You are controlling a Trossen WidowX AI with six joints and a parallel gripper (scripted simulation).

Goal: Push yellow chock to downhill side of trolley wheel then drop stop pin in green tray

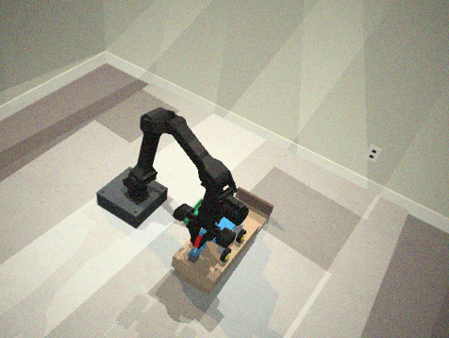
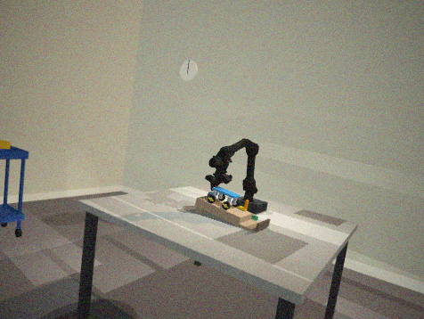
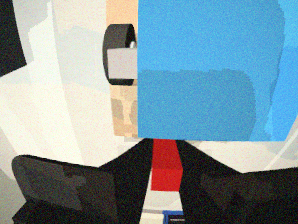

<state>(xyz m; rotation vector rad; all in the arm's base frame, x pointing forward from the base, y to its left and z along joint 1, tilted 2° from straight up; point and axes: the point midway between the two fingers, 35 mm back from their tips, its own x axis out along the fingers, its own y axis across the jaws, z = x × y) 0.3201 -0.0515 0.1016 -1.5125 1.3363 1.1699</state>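
Now: gripper tip 19 cm to the right of the yellow chock, 6 cm past it and 5 cm above it. Round my gripper tip: red-headed stop pin right at my gripper tip; blue-topped trolley 10 cm to the left, 2 cm below, 1 cm ahead; ramp 11 cm to the left, 9 cm below, 1 cm ahead.
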